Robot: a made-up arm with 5 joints.
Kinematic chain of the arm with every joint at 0, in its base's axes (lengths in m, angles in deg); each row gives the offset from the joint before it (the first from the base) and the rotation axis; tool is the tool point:
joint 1: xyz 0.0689 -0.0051 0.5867 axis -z
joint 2: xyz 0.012 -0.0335 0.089 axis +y
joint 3: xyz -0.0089 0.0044 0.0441 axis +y
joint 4: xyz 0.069 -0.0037 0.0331 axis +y
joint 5: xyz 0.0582 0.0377 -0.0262 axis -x
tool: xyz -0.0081 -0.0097 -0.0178
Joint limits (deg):
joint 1: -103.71..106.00
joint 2: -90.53..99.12
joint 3: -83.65..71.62
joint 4: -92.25..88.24
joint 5: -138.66..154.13
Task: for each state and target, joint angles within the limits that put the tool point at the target. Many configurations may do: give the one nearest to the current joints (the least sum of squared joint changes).
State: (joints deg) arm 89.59 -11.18 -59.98 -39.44 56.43
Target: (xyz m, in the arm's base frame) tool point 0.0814 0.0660 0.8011
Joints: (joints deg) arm 106.00 -53.89 -65.27 6.50 9.42
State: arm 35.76 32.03 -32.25 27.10 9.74
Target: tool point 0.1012 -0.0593 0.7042
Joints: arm 52.91 10.46 -24.56 70.13 7.07
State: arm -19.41 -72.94 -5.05 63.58 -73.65
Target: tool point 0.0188 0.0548 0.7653
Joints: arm 33.19 -85.22 -39.24 22.07 -90.02
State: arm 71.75 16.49 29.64 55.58 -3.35
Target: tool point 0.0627 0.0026 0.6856
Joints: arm 70.38 39.75 71.62 70.80 -4.87
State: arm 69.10 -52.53 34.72 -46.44 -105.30
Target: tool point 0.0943 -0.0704 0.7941
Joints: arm 89.16 -51.42 27.52 -50.35 -103.11
